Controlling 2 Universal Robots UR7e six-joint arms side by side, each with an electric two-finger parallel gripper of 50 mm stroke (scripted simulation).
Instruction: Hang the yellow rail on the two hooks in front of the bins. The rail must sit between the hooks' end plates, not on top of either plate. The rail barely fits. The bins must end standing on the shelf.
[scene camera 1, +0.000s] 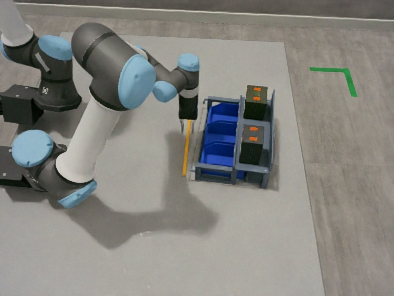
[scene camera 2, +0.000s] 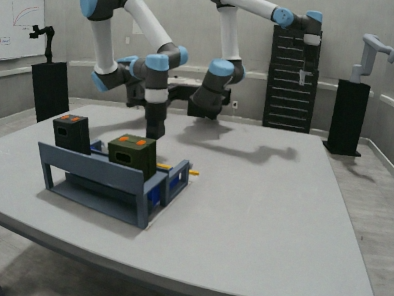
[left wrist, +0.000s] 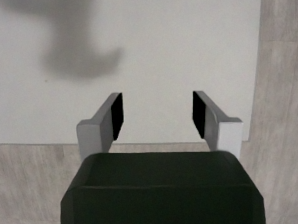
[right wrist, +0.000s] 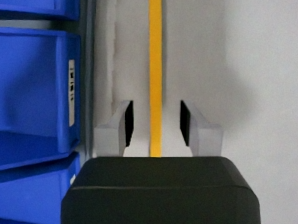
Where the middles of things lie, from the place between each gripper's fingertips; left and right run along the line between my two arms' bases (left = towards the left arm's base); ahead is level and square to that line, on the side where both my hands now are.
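Scene:
My right gripper is 60 mm to the left of the blue-grey shelf (scene camera 2: 135, 210) and 180 mm short of it. My left hand is 25 cm above the shelf, 57 cm short of it and 67 cm to the left of it. Going by its middle, the blue-grey shelf is nearer to my right gripper than to my left hand.

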